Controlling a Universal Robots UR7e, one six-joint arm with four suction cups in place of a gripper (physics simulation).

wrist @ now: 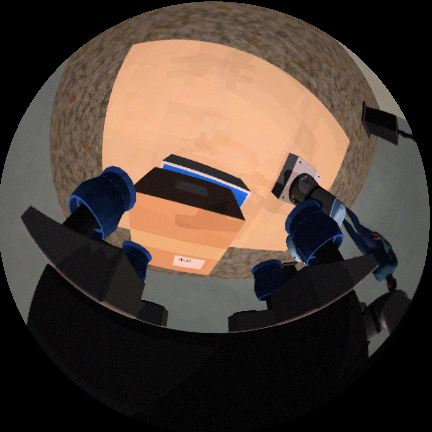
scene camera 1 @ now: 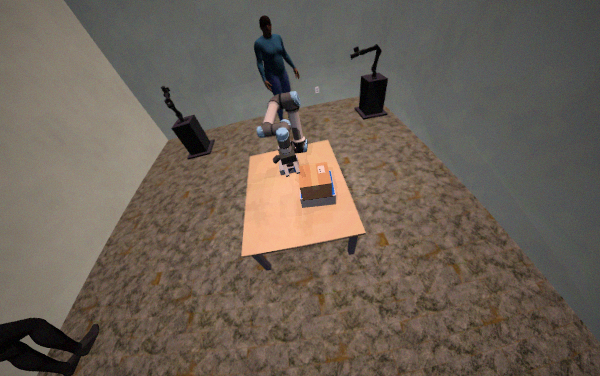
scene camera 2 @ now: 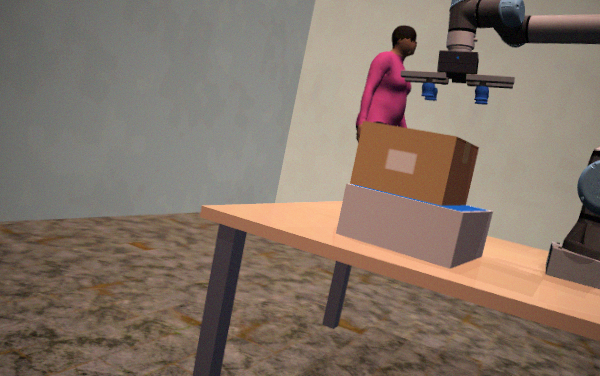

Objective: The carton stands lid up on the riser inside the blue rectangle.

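The brown carton (scene camera 1: 316,191) (scene camera 2: 430,170) (wrist: 190,220) stands flat on the grey riser (scene camera 1: 318,202) (scene camera 2: 400,220) (wrist: 205,169). Its upper face, with tape and a barcode label, faces up. Part of the blue rectangle (scene camera 1: 332,184) (scene camera 2: 462,207) (wrist: 240,197) shows as a band beside the carton and a thin line along its long side in scene camera 2; the rest is hidden beneath it. My gripper (scene camera 1: 289,171) (scene camera 2: 455,94) (wrist: 206,242) is off to one side and higher than the carton, apart from it. Its blue cups hold nothing and point down.
The riser stands on the wooden table (scene camera 1: 280,225) (scene camera 2: 280,215) (wrist: 200,100). My arm's base (scene camera 2: 575,265) (wrist: 295,177) is at the table's far end. A person in blue (scene camera 1: 271,55) stands behind the arm. A person in pink (scene camera 2: 385,90) stands beyond the table. Black pedestals (scene camera 1: 191,136) (scene camera 1: 373,95) carry small arms.
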